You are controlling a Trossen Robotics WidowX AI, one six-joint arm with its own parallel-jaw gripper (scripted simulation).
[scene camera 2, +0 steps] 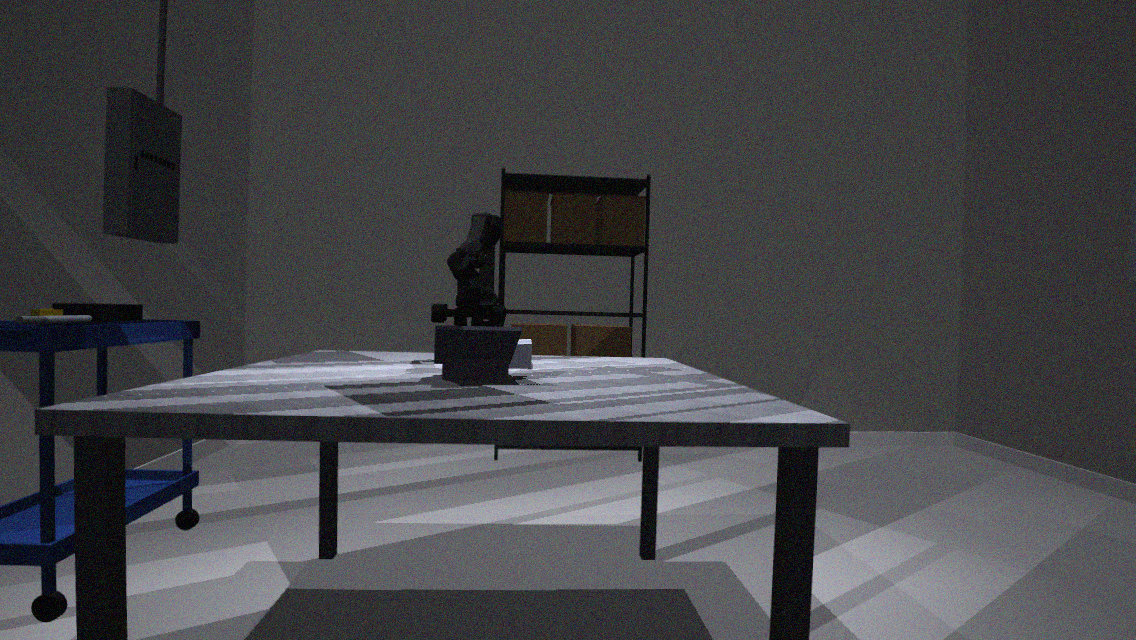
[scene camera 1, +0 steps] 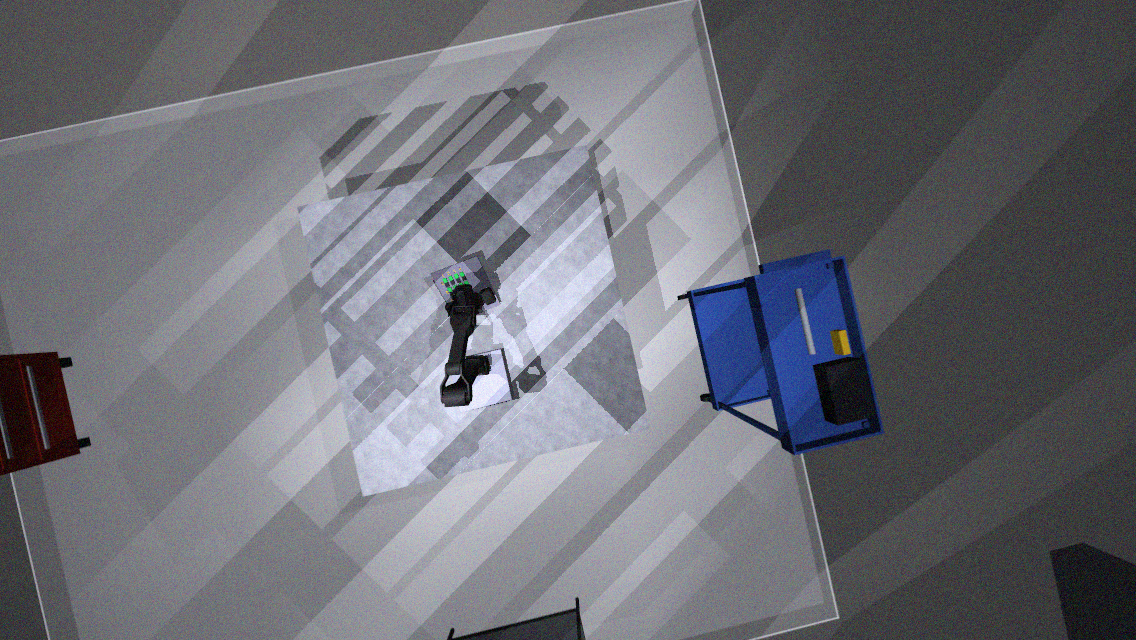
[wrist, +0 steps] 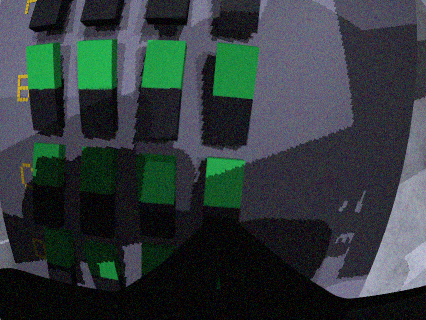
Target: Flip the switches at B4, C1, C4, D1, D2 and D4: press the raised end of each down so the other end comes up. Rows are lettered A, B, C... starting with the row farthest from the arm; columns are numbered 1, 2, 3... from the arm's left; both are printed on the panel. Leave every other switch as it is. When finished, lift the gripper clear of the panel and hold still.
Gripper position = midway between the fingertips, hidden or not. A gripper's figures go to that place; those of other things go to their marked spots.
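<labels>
The gripper (wrist: 220, 228) sits 100 mm from the lens, and a rocker switch (wrist: 223, 178) is likewise 100 mm from the lens. Another rocker switch (wrist: 59, 242) lies 130 mm from the lens.
</labels>
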